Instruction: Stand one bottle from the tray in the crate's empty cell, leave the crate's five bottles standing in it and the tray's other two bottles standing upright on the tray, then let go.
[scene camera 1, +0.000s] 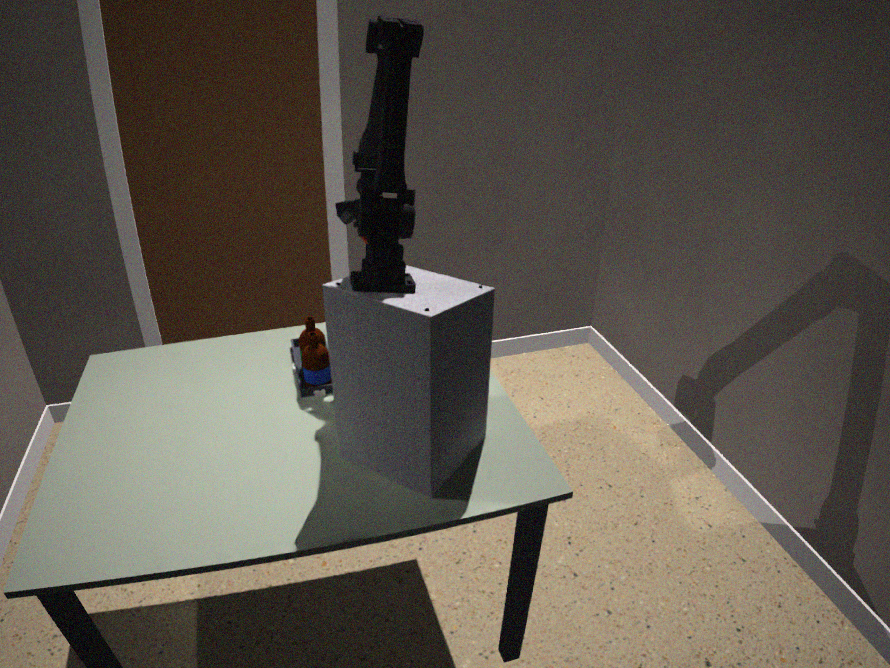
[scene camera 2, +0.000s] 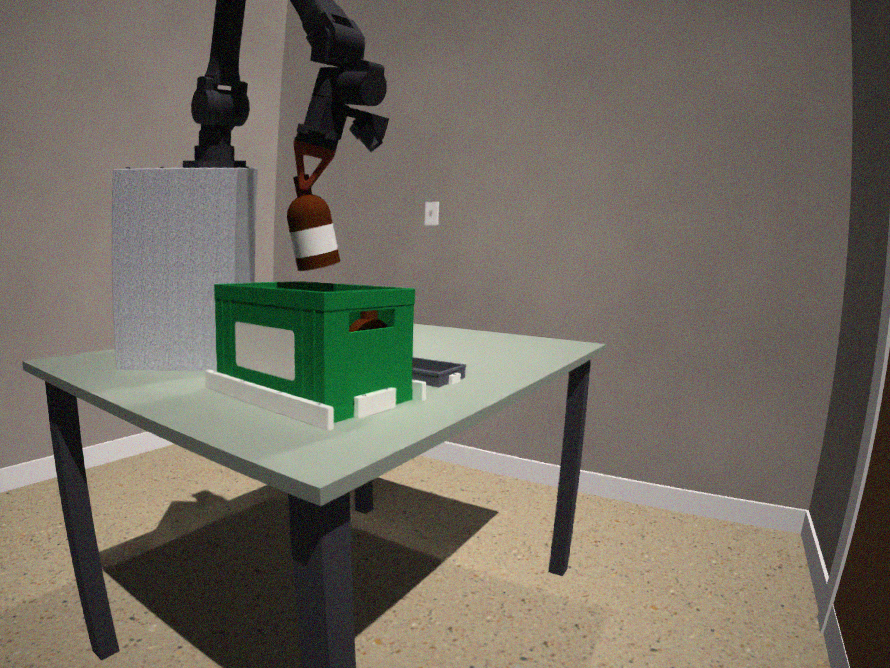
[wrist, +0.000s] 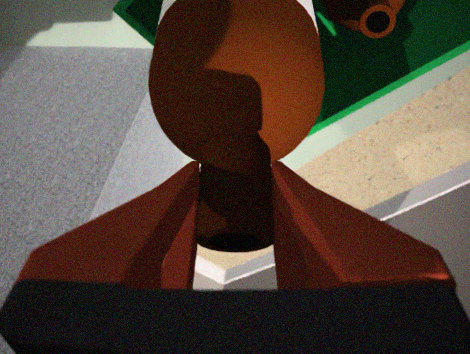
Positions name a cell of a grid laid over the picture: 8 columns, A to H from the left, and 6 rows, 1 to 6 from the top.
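My gripper (scene camera 2: C2) is there for me to see, and the wrist view has it too (wrist: E3).
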